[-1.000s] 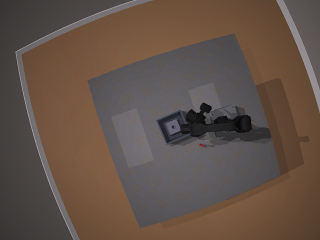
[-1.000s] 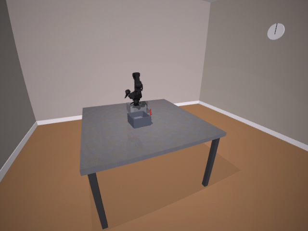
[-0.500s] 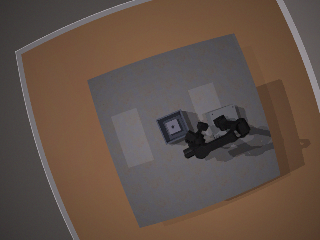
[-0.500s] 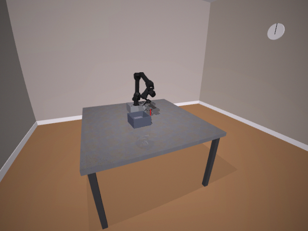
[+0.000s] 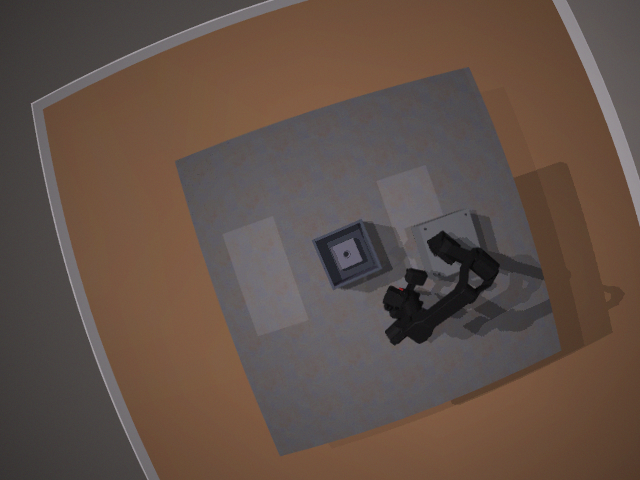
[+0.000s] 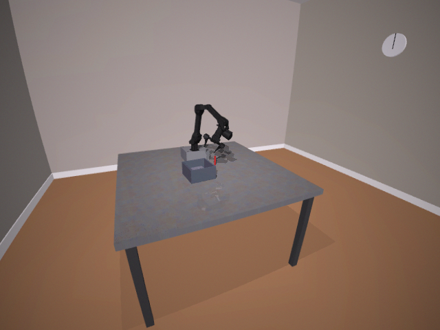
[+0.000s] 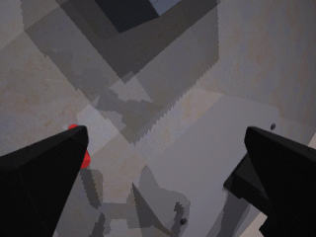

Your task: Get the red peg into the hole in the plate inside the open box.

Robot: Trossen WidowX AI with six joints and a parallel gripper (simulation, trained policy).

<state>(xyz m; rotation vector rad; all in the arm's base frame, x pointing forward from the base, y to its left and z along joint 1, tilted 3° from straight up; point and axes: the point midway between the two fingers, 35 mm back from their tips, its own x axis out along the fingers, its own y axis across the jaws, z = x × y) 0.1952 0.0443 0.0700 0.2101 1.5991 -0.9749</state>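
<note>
My gripper tip is now 100 mm above the red peg and 60 mm to the right of it. The rest, counted from my gripper tip: light plate: 170 mm to the right, 120 mm ahead, 100 mm below; then grey box: 170 mm to the right, 120 mm below, 120 mm ahead.
</note>
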